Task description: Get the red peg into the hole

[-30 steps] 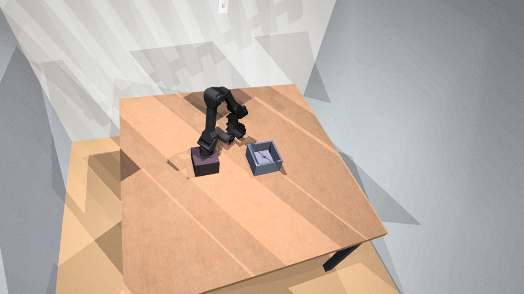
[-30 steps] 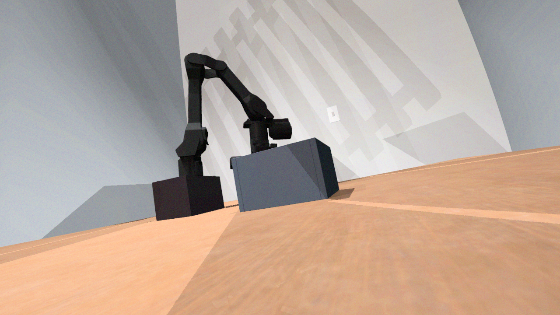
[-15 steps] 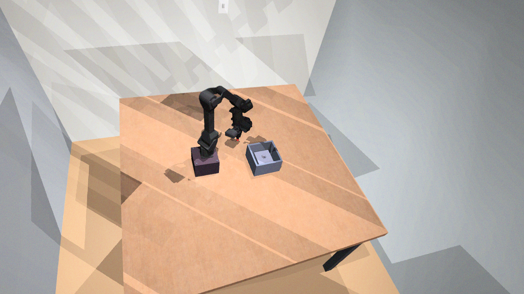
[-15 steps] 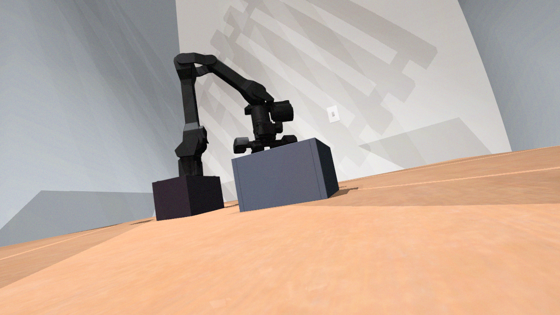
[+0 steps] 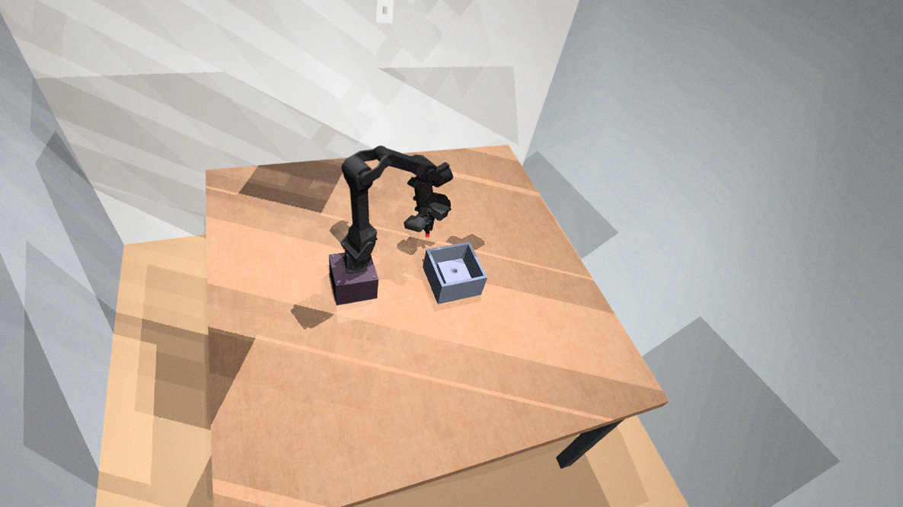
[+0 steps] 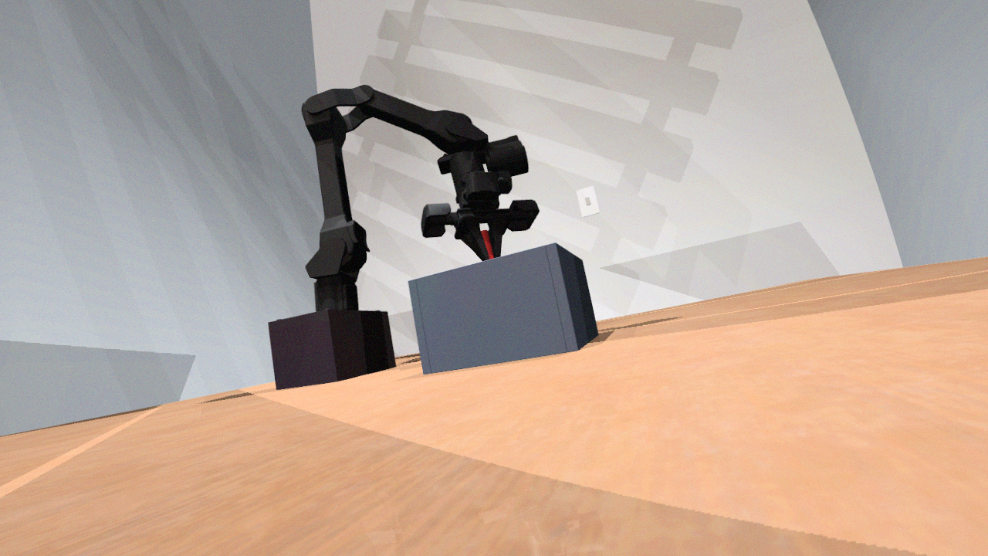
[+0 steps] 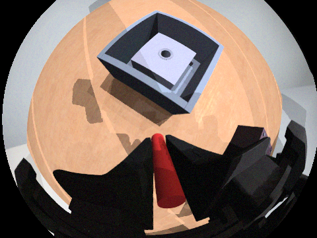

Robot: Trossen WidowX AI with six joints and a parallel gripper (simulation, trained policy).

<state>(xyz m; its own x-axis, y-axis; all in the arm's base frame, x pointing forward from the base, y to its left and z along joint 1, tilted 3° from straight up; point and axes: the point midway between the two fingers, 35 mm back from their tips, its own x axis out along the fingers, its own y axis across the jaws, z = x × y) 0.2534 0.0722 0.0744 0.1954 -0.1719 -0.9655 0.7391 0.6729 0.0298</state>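
The pale plate is 6 cm ahead of my gripper tip, 12 cm to the right of it and 8 cm below it. Round my gripper tip: red peg 1 cm behind, 1 cm to the left, 2 cm above; then grey box 6 cm ahead, 12 cm to the right, 10 cm below.
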